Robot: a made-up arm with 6 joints.
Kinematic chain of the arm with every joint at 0, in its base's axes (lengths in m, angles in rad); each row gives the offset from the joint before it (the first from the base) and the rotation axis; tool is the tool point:
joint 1: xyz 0 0 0.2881 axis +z
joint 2: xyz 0 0 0 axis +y
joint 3: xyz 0 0 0.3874 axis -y
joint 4: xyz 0 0 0 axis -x
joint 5: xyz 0.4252 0 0 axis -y
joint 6: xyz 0 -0.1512 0 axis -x
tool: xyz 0 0 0
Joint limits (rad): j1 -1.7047..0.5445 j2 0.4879..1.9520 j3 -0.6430..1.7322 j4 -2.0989..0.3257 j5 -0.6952..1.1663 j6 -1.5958..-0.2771
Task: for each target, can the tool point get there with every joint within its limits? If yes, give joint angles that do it. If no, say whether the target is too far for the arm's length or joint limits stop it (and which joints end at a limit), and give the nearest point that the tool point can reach.
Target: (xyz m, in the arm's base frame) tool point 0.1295 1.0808 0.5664
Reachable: no: too far | nearest point 0.5342 0.4125 0.5664 | short by 0.781 m
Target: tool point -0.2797 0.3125 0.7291
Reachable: no: joint limits stop it (at a limit: joint 1, joint 2, joint 3, joint 4) | nearest point -0.1783 -0.2506 1.0486 | short by 0.655 m
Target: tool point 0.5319 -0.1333 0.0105
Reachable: yes | joints -0.0390 1.2422 0.3042 -0.7320 0.9557 -0.9418
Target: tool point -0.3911 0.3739 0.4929
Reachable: no: joint limits stop it (at a limit: joint 2, joint 3) | nearest point -0.0754 0.0721 0.0347 | short by 0.633 m
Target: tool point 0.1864 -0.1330 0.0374
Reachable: yes | joints -0.5363 1.0697 -0.4121 -1.4444 0.1675 -1.2416
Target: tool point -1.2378 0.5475 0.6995
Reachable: no: too far | nearest point -0.1783 -0.2506 1.0486 | short by 1.372 m
